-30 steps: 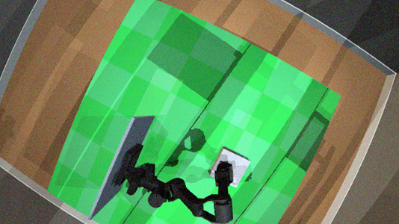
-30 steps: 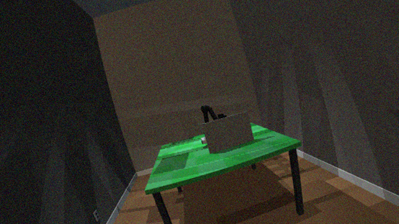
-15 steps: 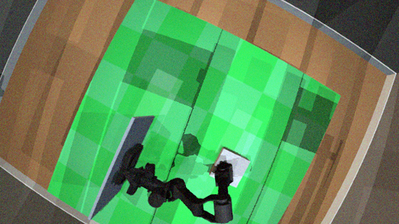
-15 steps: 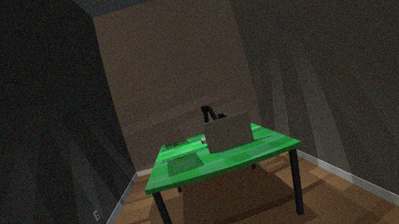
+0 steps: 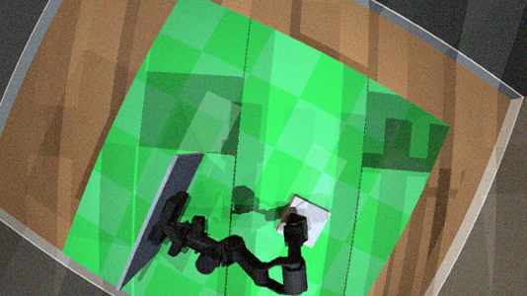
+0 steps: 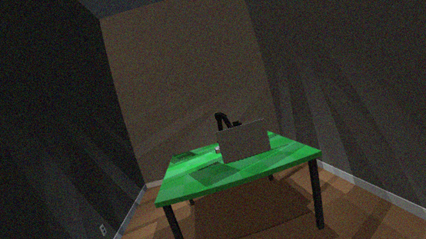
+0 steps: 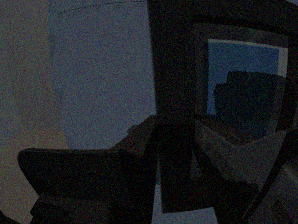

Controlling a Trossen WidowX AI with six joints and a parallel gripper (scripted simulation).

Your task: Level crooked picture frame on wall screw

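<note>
The dark picture frame is 5 cm below my gripper tip. The rest, counted from my gripper tip: grey wall panel (6 cm below, 1 cm ahead).
</note>
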